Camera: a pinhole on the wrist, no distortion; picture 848 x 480 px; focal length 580.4 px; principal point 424.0 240.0 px. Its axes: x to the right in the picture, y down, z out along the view. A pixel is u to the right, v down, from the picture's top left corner.
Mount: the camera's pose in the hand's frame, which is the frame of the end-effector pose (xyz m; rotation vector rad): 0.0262 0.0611 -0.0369 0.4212 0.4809 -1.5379
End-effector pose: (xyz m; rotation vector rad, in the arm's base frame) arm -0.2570 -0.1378 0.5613 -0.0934 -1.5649 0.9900
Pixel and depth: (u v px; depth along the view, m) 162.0 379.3 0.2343
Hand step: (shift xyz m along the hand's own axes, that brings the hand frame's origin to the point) 0.0924 0.0223 0.2148
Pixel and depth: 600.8 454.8 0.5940
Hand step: 0.2603 -0.4144 0.3542
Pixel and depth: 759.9 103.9 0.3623
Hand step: -0.0523 -0.3116 0.1565
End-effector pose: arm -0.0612 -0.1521 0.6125 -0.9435 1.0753 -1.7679
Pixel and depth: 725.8 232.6 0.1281
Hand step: 0.0270 -0.0644 0.0344
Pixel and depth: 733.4 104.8 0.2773
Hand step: -0.0331 -0.2135 0.1180
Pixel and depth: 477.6 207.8 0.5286
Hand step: 0.0125 -0.2671 0.3811
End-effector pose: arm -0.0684 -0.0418 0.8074 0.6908 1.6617 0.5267
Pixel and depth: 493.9 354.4 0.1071
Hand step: 0.0504 -0.0080 0.0451
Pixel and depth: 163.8 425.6 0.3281
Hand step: 0.1451 0.0059 0.3140
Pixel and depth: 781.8 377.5 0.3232
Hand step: 0.1081 -0.2821 0.1229
